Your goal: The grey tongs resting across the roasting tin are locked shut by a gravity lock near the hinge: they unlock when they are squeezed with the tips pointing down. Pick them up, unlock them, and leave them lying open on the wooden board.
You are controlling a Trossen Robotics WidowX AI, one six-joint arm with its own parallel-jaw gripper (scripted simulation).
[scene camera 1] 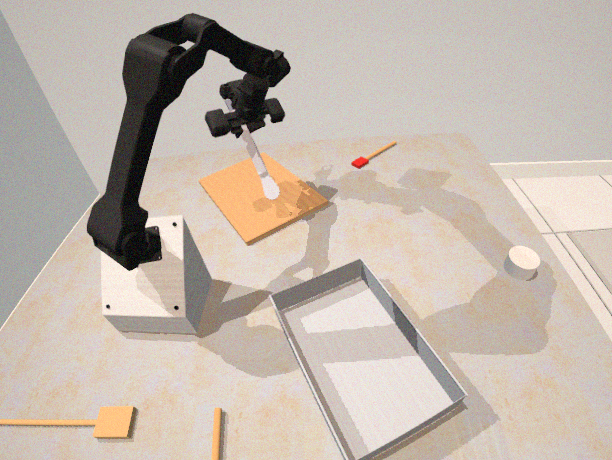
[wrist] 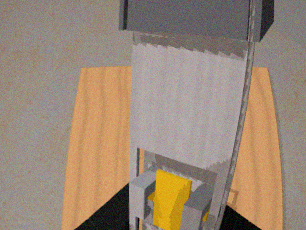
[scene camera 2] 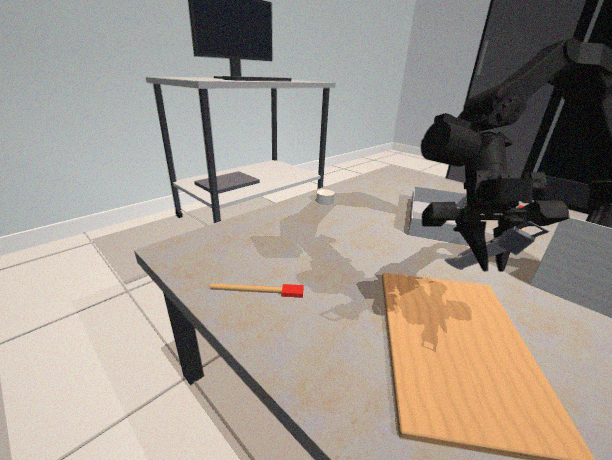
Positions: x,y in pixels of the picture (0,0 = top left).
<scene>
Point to a wooden board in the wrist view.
At 97,168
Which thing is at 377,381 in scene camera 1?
A roasting tin.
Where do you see a wooden board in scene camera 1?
At 237,190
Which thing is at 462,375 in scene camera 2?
A wooden board.
</scene>
